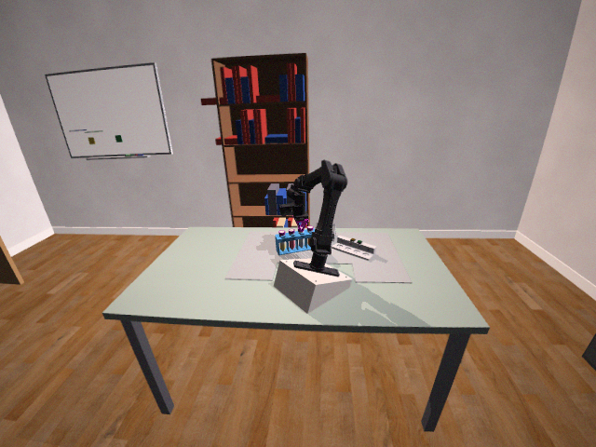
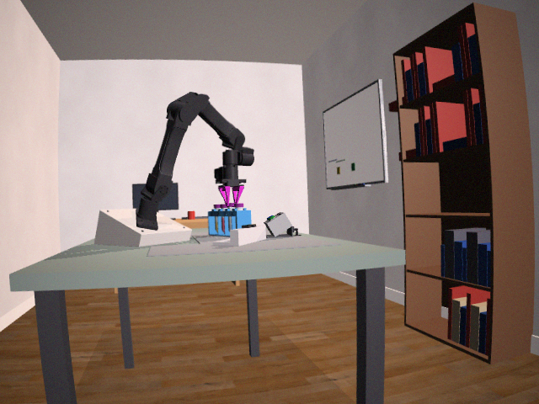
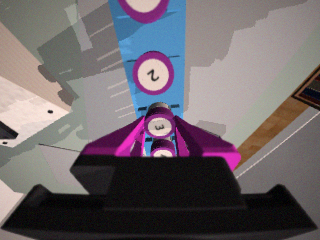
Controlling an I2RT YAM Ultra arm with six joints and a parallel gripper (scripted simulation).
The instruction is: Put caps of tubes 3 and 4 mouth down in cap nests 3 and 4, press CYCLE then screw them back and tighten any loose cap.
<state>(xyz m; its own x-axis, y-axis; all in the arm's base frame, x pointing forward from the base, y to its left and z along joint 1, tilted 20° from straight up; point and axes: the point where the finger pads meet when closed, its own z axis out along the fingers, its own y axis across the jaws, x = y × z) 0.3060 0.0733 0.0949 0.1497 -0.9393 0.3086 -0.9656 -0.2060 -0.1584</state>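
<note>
My gripper is now 5 cm to the left of the purple cap, 1 cm short of it and 1 cm above it. The rest, counted from my hand: grey key desk (14 cm to the right, 11 cm ahead, 7 cm below); blue cycle key (12 cm to the right, 10 cm ahead, 5 cm below); green ready key (16 cm to the right, 9 cm ahead, 5 cm below).
</note>
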